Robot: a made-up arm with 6 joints.
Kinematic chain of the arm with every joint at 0, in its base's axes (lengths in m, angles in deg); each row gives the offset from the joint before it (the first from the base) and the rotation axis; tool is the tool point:
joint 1: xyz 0 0 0.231 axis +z
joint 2: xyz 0 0 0 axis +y
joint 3: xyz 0 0 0.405 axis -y
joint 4: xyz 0 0 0 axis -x
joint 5: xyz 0.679 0 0 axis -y
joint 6: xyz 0 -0.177 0 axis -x
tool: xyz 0 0 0
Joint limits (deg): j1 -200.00..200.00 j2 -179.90..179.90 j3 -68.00..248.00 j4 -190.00..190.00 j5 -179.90..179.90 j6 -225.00..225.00
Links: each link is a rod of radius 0.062 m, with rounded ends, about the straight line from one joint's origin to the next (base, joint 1, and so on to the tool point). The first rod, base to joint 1, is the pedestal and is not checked.
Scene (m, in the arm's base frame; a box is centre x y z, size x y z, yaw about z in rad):
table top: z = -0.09
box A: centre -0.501 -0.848 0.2 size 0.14 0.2 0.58 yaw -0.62
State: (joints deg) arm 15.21 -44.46 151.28 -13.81 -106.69 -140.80
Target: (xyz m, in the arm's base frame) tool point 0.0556 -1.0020 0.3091
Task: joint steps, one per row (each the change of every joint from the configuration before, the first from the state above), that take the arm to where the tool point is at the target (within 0.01 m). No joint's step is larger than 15 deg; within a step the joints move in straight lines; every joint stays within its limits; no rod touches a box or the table.
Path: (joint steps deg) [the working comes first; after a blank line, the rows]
Joints at the target: 83.29 -53.97 143.07 -13.29 -106.69 -140.80
Straight joint move there: touches box A.

1: 14.57 10.60 -13.23 -1.18 -0.87 -7.23
2: 14.57 10.60 -13.24 -1.19 -0.86 -7.23
3: 14.57 10.60 -13.23 -1.18 -0.87 -7.23
4: 14.57 10.60 -13.23 -1.18 -0.86 -7.22
5: 14.58 10.60 -13.23 -1.19 -0.87 -7.23
6: 14.57 10.60 -13.24 -1.18 -0.86 -7.23
7: -3.87 -14.63 14.24 1.52 1.04 8.67
8: -3.87 -14.62 14.24 1.53 1.04 8.68
9: -3.87 -14.62 14.24 1.52 1.03 8.67
10: -3.87 -14.62 14.23 1.52 1.04 8.68
11: -3.87 -14.62 14.24 1.53 1.04 8.67

